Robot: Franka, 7 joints.
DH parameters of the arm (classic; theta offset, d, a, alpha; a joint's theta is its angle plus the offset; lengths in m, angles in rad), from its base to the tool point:
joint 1: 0 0.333 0 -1.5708
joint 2: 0 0 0 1.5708
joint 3: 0 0.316 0.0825 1.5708
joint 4: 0 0 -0.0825 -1.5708
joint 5: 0 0.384 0 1.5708
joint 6: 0 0 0.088 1.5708
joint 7: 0 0.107 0 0
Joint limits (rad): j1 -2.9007..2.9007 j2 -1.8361..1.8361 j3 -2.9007..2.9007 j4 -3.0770..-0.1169 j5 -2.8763..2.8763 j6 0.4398..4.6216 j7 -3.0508..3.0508
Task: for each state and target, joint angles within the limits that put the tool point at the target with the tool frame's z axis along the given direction. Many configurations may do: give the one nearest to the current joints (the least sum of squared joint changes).
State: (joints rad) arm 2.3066 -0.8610 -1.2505 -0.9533 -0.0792 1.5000 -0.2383
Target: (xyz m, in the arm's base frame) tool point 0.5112 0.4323 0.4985 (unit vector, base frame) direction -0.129 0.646 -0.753
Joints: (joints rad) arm 2.7232 -0.9332 -1.6145 -1.6426 -0.4623 2.2221 -0.2383
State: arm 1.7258 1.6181 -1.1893 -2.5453 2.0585 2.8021 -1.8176
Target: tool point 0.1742 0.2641 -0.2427 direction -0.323 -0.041 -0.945
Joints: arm 1.8139 1.6334 -0.4258 -1.8696 1.9916 2.2955 -1.8176
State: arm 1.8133 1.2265 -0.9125 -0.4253 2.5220 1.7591 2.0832
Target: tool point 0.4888 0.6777 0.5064 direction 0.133 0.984 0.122
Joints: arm 1.2440 1.2050 -1.0939 -0.5204 2.6304 2.4929 2.0832
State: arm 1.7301 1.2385 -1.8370 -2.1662 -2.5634 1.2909 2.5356
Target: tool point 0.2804 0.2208 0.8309 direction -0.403 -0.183 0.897
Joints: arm 2.2397 1.0873 -2.2903 -2.0481 -2.1328 1.4848 2.5356
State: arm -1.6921 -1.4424 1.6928 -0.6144 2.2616 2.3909 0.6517
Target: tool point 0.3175 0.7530 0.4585 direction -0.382 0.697 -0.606
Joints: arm -1.5674 -1.2391 1.7115 -0.7880 2.1170 1.7109 0.6517
